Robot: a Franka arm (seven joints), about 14 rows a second.
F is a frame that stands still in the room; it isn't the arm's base.
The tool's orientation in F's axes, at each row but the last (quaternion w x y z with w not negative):
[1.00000, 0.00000, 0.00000, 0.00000]
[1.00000, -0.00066, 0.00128, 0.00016]
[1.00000, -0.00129, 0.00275, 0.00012]
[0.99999, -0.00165, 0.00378, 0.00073]
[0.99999, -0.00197, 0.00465, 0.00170]
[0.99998, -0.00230, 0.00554, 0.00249]
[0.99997, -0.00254, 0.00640, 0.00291]
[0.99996, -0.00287, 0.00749, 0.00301]
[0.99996, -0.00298, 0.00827, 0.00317]
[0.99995, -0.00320, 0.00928, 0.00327]
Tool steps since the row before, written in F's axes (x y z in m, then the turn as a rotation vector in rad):
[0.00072, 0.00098, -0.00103, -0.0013, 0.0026, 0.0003]
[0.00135, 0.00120, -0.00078, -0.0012, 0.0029, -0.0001]
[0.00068, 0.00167, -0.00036, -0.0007, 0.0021, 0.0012]
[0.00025, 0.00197, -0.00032, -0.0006, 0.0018, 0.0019]
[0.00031, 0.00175, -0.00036, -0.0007, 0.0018, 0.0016]
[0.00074, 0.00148, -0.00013, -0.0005, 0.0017, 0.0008]
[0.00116, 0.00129, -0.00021, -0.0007, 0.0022, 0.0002]
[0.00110, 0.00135, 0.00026, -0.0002, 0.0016, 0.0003]
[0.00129, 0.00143, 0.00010, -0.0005, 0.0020, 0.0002]
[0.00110, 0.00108, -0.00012, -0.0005, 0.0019, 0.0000]
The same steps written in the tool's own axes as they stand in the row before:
[0.00072, 0.00098, -0.00103, -0.0013, 0.0026, 0.0003]
[0.00135, 0.00120, -0.00077, -0.0012, 0.0029, -0.0001]
[0.00068, 0.00167, -0.00035, -0.0007, 0.0021, 0.0012]
[0.00026, 0.00197, -0.00031, -0.0006, 0.0018, 0.0019]
[0.00032, 0.00175, -0.00035, -0.0007, 0.0018, 0.0016]
[0.00075, 0.00148, -0.00011, -0.0005, 0.0017, 0.0008]
[0.00117, 0.00128, -0.00019, -0.0007, 0.0022, 0.0002]
[0.00110, 0.00134, 0.00028, -0.0002, 0.0016, 0.0003]
[0.00130, 0.00142, 0.00013, -0.0005, 0.0020, 0.0002]
[0.00111, 0.00107, -0.00009, -0.0005, 0.0019, 0.0000]

